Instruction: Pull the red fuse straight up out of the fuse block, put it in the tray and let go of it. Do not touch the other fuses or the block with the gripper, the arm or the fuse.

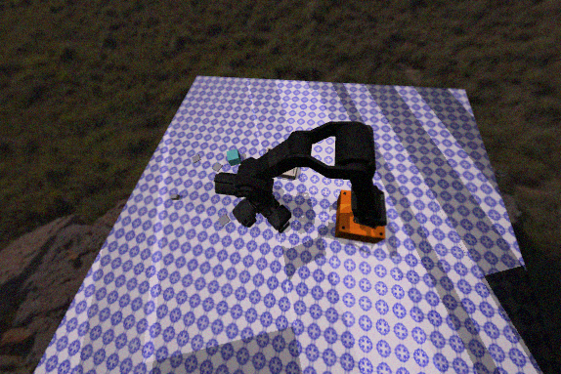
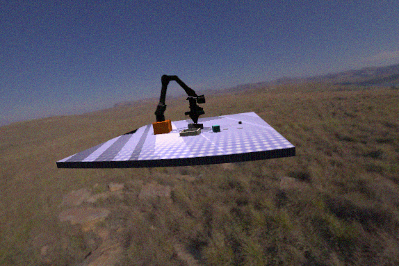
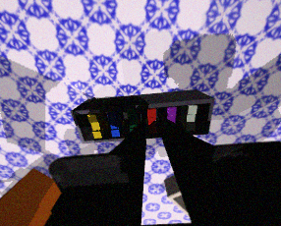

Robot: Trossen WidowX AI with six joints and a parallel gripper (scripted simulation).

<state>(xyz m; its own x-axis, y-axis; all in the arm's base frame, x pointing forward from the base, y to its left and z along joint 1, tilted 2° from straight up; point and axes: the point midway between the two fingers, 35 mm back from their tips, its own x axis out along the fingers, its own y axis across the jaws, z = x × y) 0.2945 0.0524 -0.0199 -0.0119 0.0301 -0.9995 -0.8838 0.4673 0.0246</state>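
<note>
Right now my gripper tip is 20 mm above the red fuse. From my gripper tip the other things lie so: blue fuse: 40 mm behind, 20 mm to the left, 20 mm below; then purple fuse: 20 mm ahead, 10 mm to the right, 20 mm below; then white fuse: 40 mm ahead, 20 mm to the right, 20 mm below.
</note>
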